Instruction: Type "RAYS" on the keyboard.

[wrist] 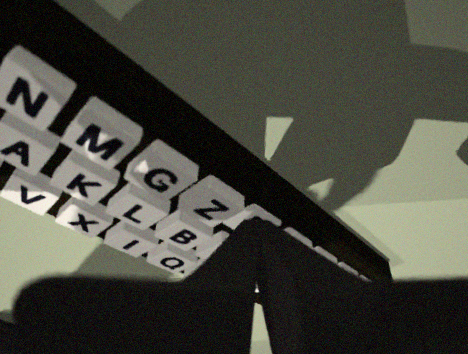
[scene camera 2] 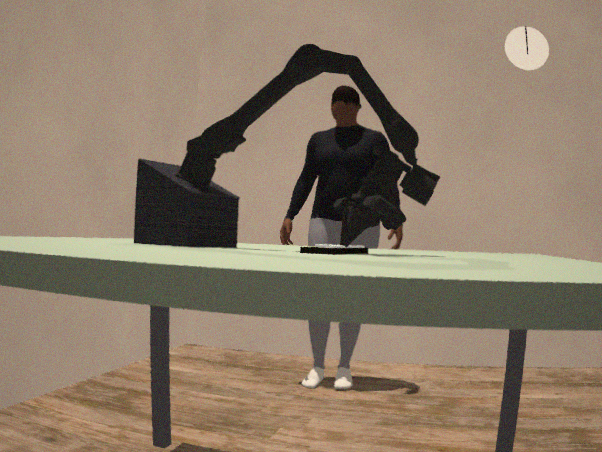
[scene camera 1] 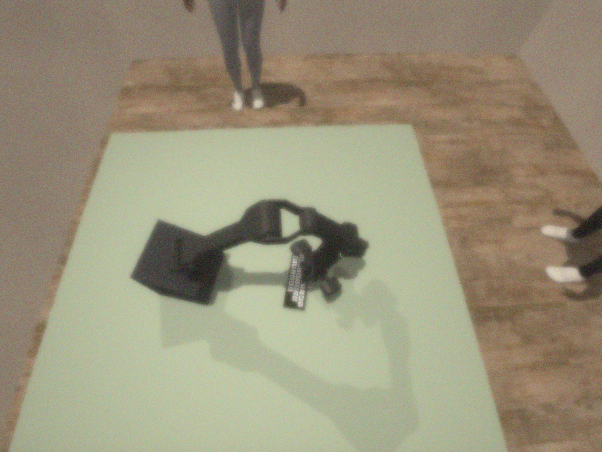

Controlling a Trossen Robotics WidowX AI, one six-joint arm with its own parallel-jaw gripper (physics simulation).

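Seen in the pictures: gripper, fingertip midpoint: (wrist: 254, 232) (scene camera 2: 342, 246) (scene camera 1: 303, 281); arm's base, link origin: (scene camera 2: 191, 180) (scene camera 1: 181, 261).
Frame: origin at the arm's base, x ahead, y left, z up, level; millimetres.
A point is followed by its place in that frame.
Observation:
The black keyboard (scene camera 1: 294, 306) {x 283, y -168, z -131 mm} (scene camera 2: 334, 251) {x 312, y -180, z -136 mm} (wrist: 165, 107) {x 362, y -58, z -134 mm} lies flat on the table, with raised pale letter keys. In the wrist view the A key (wrist: 22, 150) {x 340, y -27, z -126 mm} is at the left, between the N key (wrist: 32, 92) {x 361, y -30, z -126 mm} and the V key (wrist: 31, 196) {x 320, y -28, z -126 mm}. The Z key (wrist: 214, 204) {x 340, y -80, z -126 mm} and B key (wrist: 184, 235) {x 320, y -77, z -126 mm} lie just left of the fingertips. My gripper (scene camera 2: 345, 244) {x 327, y -99, z -129 mm} (wrist: 254, 232) {x 327, y -99, z -129 mm} is shut and empty, pointing down at the keyboard. Its tips hide the letters past Z and B; R, Y and S cannot be read. Whether the tips touch a key is unclear.
The pale green table (scene camera 1: 150, 170) {x -146, y 478, z -142 mm} (scene camera 2: 75, 260) {x 48, y -672, z -146 mm} holds the arm's dark box base (scene camera 1: 170, 260) {x -9, y -15, z 53 mm} (scene camera 2: 185, 215) {x 15, y -96, z -80 mm}. A person (scene camera 1: 240, 45) (scene camera 2: 345, 165) stands beyond the table. Another person's white shoes (scene camera 1: 562, 274) show at the right in scene camera 1. A clock (scene camera 2: 526, 48) hangs on the wall.

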